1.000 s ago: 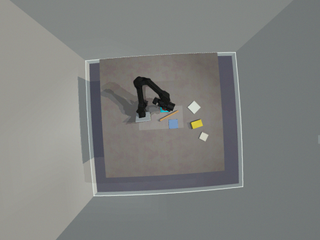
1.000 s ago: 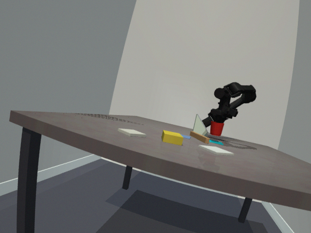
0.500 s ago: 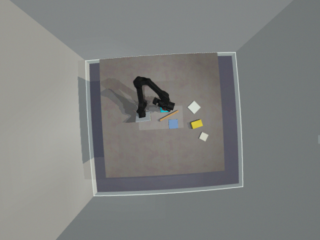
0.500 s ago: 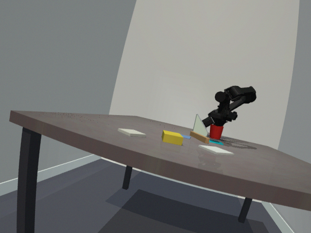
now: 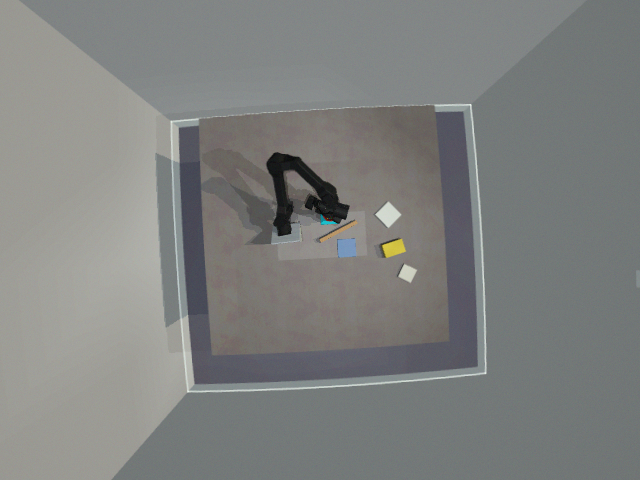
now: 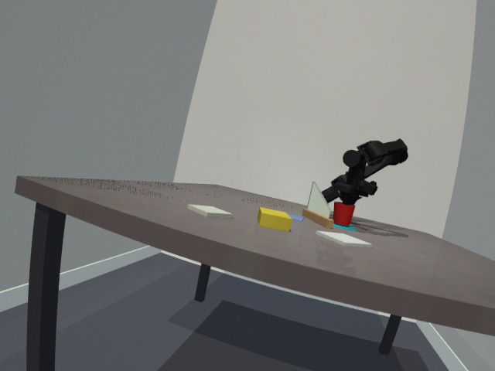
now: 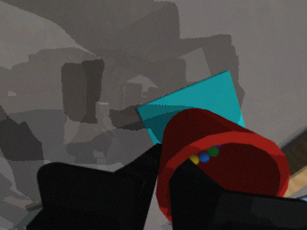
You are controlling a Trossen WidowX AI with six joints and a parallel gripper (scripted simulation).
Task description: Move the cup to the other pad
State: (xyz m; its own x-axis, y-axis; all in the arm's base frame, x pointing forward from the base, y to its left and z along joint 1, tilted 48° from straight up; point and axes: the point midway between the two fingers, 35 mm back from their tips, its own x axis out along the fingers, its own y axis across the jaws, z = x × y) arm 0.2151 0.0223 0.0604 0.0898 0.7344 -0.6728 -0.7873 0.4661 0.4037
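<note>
The cyan pad is 30 mm ahead of my gripper tip, 20 mm to the right of it and 50 mm below it. Also, from my gripper tip: yellow block: 320 mm ahead, 250 mm to the right, 30 mm below; then wooden bar: 50 mm ahead, 110 mm to the right, 40 mm below; then red cup: 20 mm ahead, 20 mm to the right.
</note>
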